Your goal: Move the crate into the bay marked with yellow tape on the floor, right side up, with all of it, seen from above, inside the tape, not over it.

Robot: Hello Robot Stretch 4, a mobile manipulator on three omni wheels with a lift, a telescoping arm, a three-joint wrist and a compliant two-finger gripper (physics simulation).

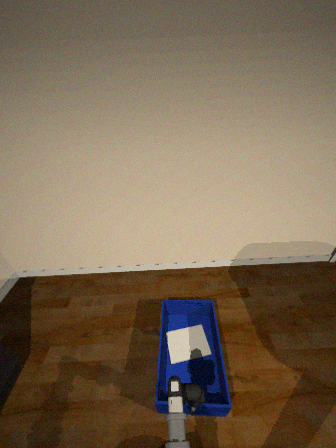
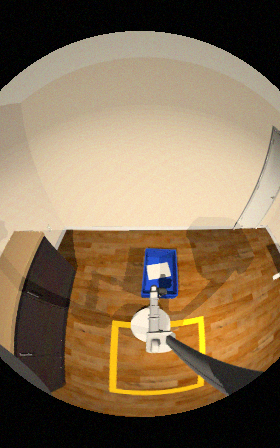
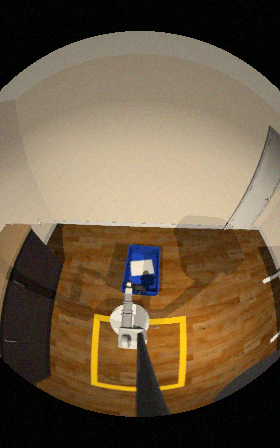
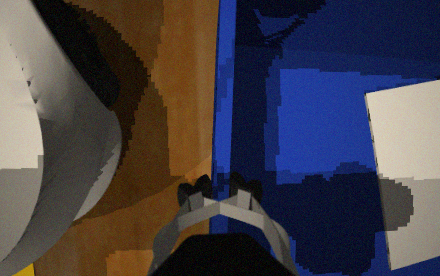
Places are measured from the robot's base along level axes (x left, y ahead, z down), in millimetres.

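Pixels of known places: gripper, fingertip midpoint: [image 1: 191, 406] [image 2: 158, 295] [image 4: 220, 188].
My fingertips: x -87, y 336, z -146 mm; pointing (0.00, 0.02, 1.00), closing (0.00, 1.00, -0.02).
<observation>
Behind a point stands the place of what it marks.
A blue open crate [image 1: 180, 371] {x -43, y 532, z 10 mm} [image 2: 165, 257] {x -227, y 899, z 7 mm} [image 3: 145, 255] {x -163, y 882, z 9 mm} [image 4: 325, 125] {x -30, y 508, z 9 mm} is right side up, with a white square [image 1: 185, 345] {x -93, y 683, z 3 mm} [image 2: 159, 270] {x -129, y 699, z 3 mm} [image 3: 142, 268] {x -125, y 680, z 3 mm} [image 4: 410, 130] {x -42, y 652, z 3 mm} inside. My gripper [image 1: 193, 406] {x -87, y 336, z -146 mm} [image 4: 220, 188] {x -87, y 336, z -146 mm} is at its near end, shut on that end wall, with one finger outside and one inside. Whether the crate touches the floor is hard to tell. The yellow tape [image 2: 114, 355] {x 382, y -465, z 27 mm} [image 3: 94, 350] {x 394, y -496, z 27 mm} outlines the bay on the near side of the crate. The crate is outside the tape, between the bay and the wall.
My round white base [image 2: 140, 326] {x 99, y -21, z -187 mm} [image 3: 118, 320] {x 106, y -10, z -187 mm} covers part of the bay's edge nearest the crate. A dark cabinet [image 2: 45, 310] {x 1008, y -59, z -471 mm} [image 3: 32, 310] {x 1005, y -171, z -416 mm} stands at the left. A wall [image 1: 165, 150] {x -12, y 1453, z -1210 mm} is behind the crate, and a grey door [image 2: 265, 185] {x -2039, y 1448, z -1065 mm} [image 3: 252, 185] {x -1849, y 1453, z -1038 mm} is at the far right.
</observation>
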